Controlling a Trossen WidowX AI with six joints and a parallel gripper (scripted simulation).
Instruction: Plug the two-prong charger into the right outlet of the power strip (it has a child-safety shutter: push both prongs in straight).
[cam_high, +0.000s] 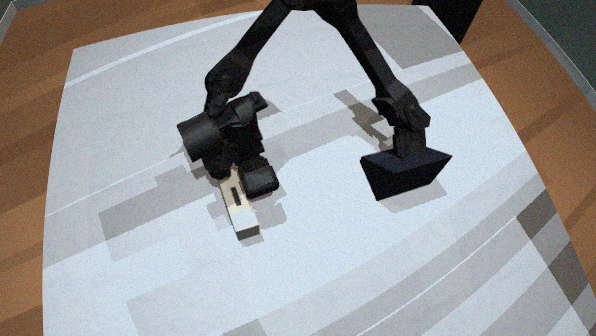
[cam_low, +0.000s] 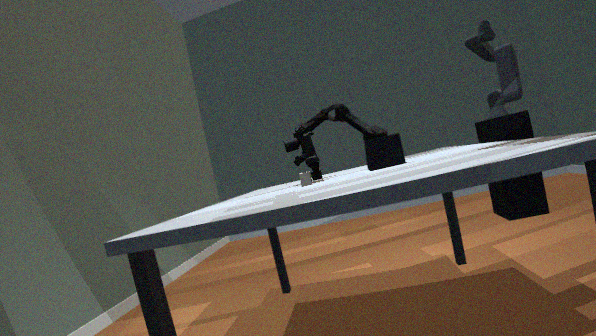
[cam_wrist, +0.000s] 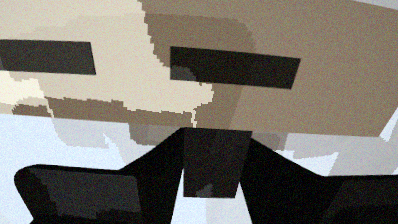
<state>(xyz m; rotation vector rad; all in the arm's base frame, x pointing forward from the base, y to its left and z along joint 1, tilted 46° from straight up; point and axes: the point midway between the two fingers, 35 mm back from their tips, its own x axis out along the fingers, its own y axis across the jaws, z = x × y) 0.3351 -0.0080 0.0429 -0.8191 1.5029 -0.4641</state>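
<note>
The black charger is 2 cm ahead of my gripper tip and 1 cm above it.
</note>
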